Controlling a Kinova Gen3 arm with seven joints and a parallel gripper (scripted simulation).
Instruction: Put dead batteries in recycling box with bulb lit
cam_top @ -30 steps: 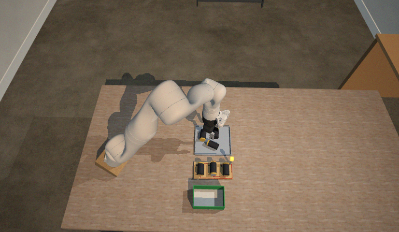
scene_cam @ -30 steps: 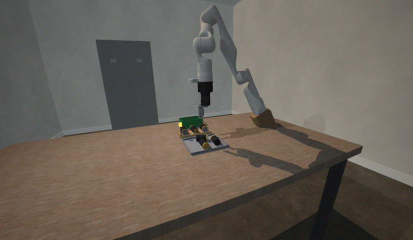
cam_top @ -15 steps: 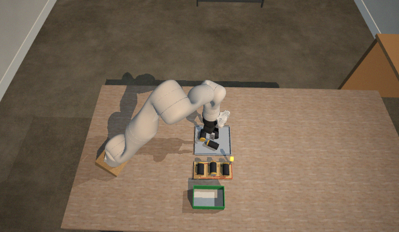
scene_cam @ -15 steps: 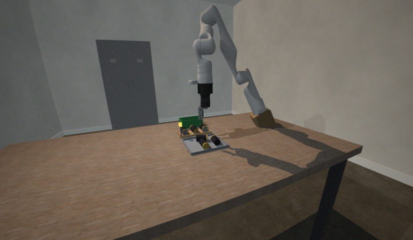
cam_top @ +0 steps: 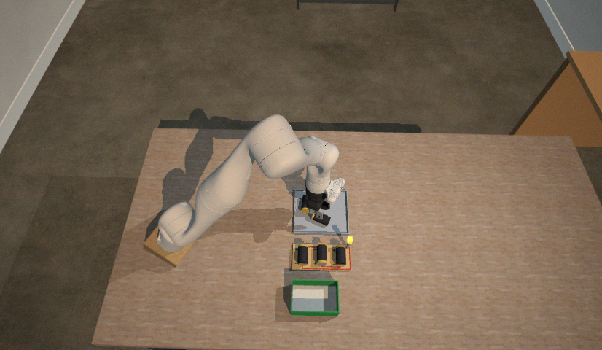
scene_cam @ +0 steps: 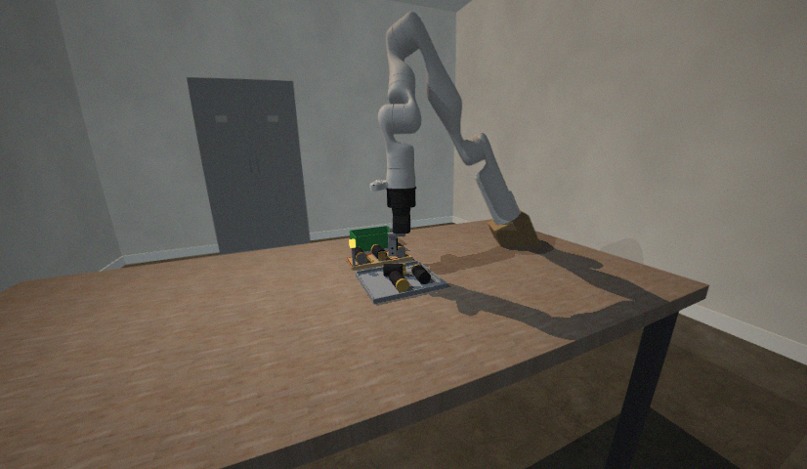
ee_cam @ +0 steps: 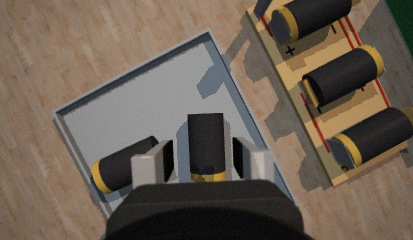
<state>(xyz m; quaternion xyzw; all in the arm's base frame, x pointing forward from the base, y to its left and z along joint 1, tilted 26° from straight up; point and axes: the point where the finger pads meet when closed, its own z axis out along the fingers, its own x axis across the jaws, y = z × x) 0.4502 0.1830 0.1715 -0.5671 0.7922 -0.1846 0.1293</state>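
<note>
Right now the grey tray is 30 mm to the left of my hand and 80 mm below it. Round my hand: green recycling box (10 mm behind, 290 mm to the right, 70 mm below).
</note>
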